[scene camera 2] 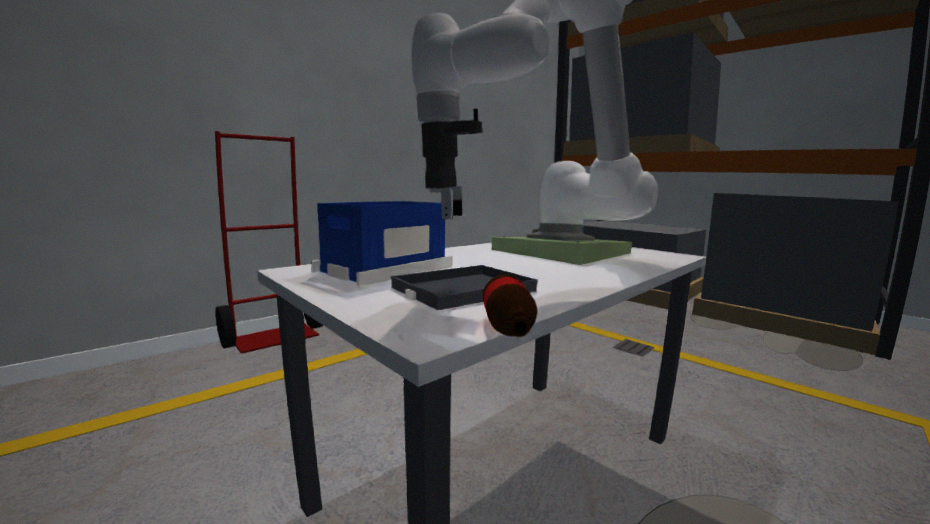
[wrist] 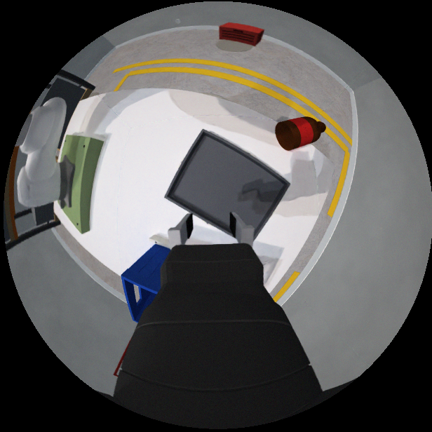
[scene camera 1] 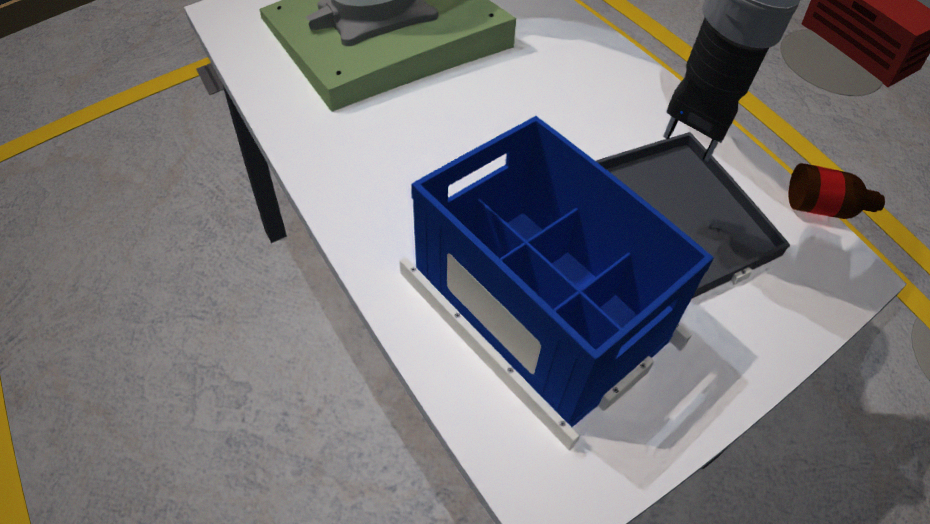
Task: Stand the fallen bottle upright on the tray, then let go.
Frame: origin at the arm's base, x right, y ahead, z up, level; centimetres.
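Seen in the pictures: gripper, between the fingertips: (scene camera 2: 452,217) (scene camera 1: 688,144); arm's base, origin of its link: (scene camera 2: 560,239) (scene camera 1: 376,11).
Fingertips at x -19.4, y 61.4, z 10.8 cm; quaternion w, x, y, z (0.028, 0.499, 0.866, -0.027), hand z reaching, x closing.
Note:
Offsets run from my fingertips to a thing's top centre. "*": to the spot under its first point.
The brown bottle with a red label {dx -29.7, dy +10.1, dz -7.8 cm} (scene camera 1: 831,192) (scene camera 2: 507,300) (wrist: 300,132) is off the tray, on its side at the table's long edge. Its neck points outward past the edge and tilts down in the scene camera 2 view. Whether it rests on the table is hard to tell. The dark grey tray {* dx -6.6, dy -4.5, dz -14.7 cm} (scene camera 1: 676,185) (scene camera 2: 449,286) (wrist: 210,170) lies flat, with no bottle on it. My gripper (scene camera 1: 688,147) (scene camera 2: 453,214) (wrist: 211,220) is open and empty, pointing down, above the level of the tray and well away from the bottle.
A blue crate with dividers {dx +23.1, dy +5.7, dz +2.3 cm} (scene camera 1: 432,240) (scene camera 2: 339,244) (wrist: 145,267) stands beside the tray, with pale rails {dx +32.7, dy +8.0, dz -12.2 cm} (scene camera 1: 484,343) along its base. The arm's green base block (scene camera 1: 416,76) (scene camera 2: 553,248) (wrist: 87,175) is at the table's other end. A red box (scene camera 1: 865,39) (wrist: 241,33) stands beyond the table.

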